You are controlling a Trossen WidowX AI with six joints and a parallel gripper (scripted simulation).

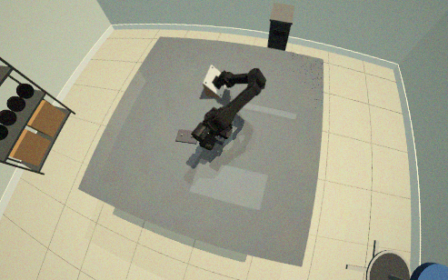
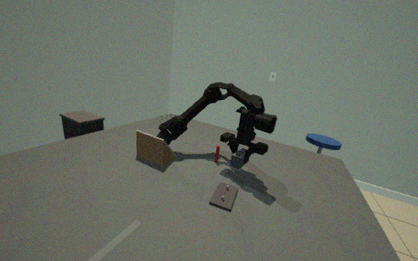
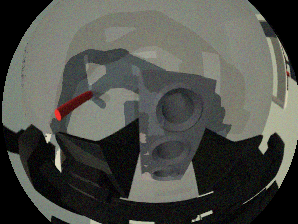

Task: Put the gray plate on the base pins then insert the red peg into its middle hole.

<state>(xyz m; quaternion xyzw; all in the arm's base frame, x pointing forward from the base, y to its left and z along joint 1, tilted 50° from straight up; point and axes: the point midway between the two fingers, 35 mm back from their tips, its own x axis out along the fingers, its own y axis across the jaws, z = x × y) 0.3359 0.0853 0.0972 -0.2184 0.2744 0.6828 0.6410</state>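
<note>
The red peg is 120 mm behind my gripper tip, 20 mm to the left of it and 20 mm below it. From my gripper tip the other things lie so: gray plate: 30 mm above.
</note>
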